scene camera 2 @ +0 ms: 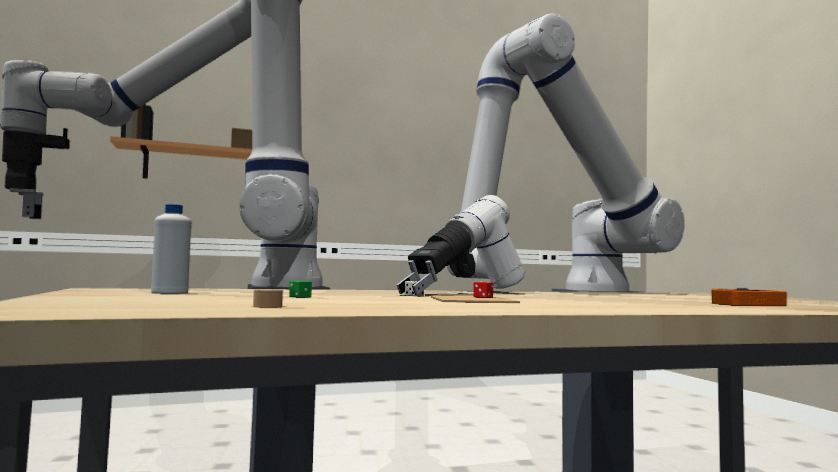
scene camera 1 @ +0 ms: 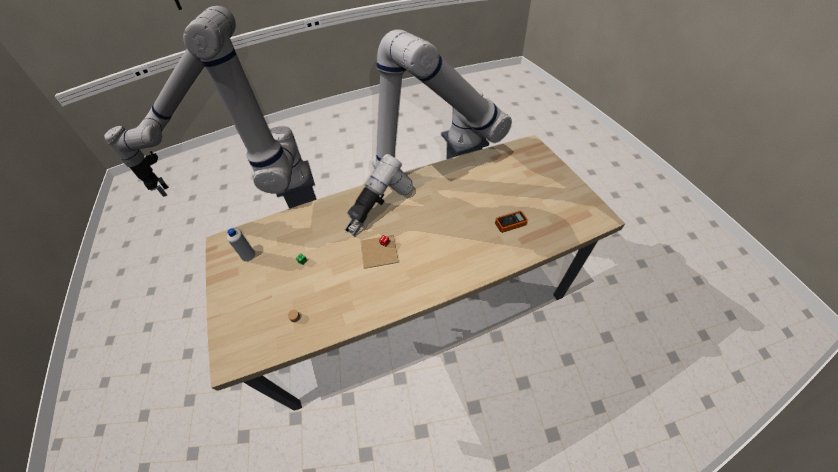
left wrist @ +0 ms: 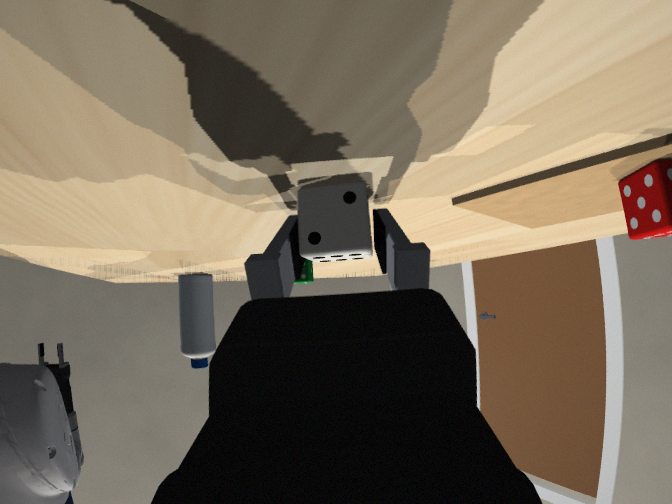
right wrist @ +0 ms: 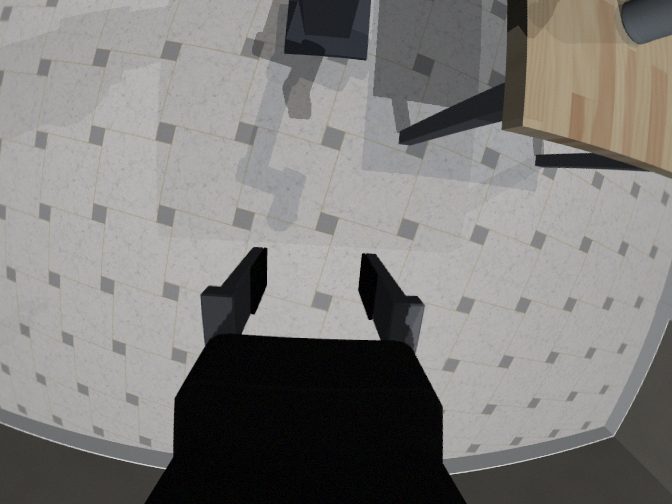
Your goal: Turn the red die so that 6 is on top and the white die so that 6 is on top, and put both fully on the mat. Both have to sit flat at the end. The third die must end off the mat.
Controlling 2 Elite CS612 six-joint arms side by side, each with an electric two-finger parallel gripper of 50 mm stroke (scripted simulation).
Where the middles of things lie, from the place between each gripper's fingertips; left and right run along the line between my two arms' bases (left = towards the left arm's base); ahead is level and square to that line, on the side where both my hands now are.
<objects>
I see my left gripper [scene camera 2: 406, 289] 13 cm short of the brown mat [scene camera 1: 374, 254], 9 cm to the right of it and 2 cm above it. The rest, counted from my left hand: orange multimeter [scene camera 2: 741, 296]: 66 cm to the left, 17 cm ahead; then grey bottle [scene camera 2: 172, 235]: 47 cm to the right, 6 cm above, 2 cm behind.
Now: right hand [scene camera 2: 31, 217] 390 mm short of the grey bottle, 370 mm to the right of it and 90 mm above it. Round my right hand: brown mat (930 mm to the left, 550 mm ahead, 170 mm below).
</objects>
